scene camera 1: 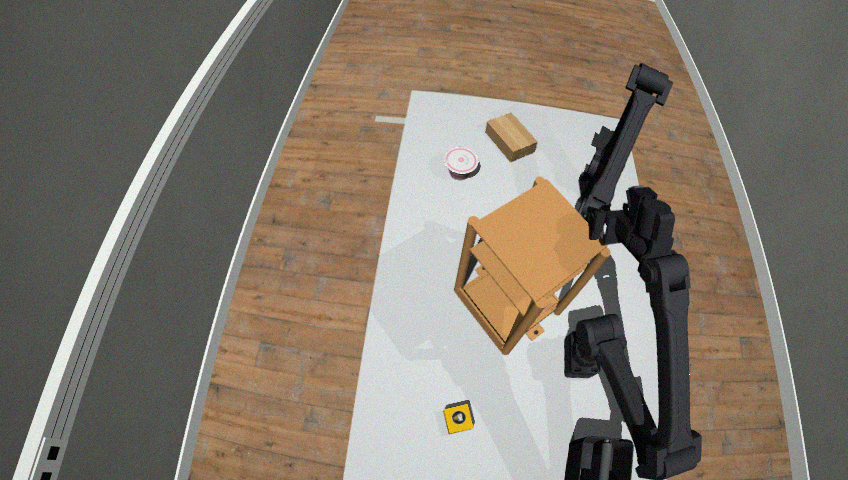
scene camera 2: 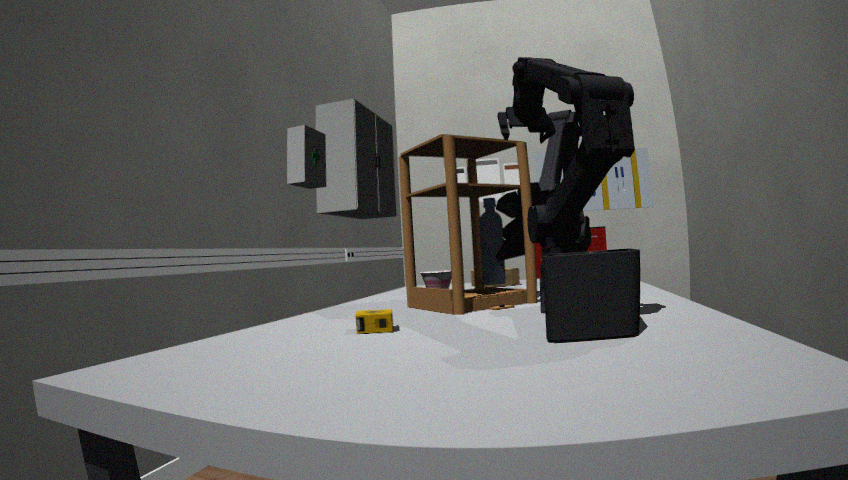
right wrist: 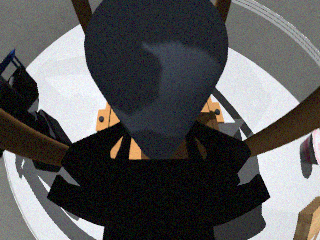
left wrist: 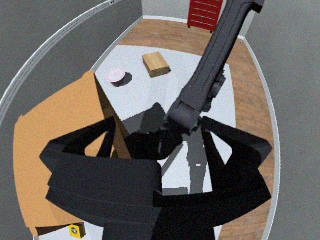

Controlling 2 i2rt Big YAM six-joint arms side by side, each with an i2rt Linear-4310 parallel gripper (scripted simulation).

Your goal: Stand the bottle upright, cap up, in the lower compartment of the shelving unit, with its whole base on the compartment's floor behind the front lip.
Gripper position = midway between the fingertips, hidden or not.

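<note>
I see my left gripper (scene camera 2: 523,141), a dark blue-grey bottle (scene camera 2: 491,230) and a yellow box-shaped object (scene camera 2: 369,321). My left gripper is visible in scene camera 1 (scene camera 1: 606,207) too, and I also see my left gripper in the left wrist view (left wrist: 158,120). My right gripper (right wrist: 158,121) is in view, and the dark blue-grey bottle is visible in the right wrist view (right wrist: 157,72) as well. The right wrist view does not show the yellow box-shaped object, hidden by the dark blue-grey bottle.
</note>
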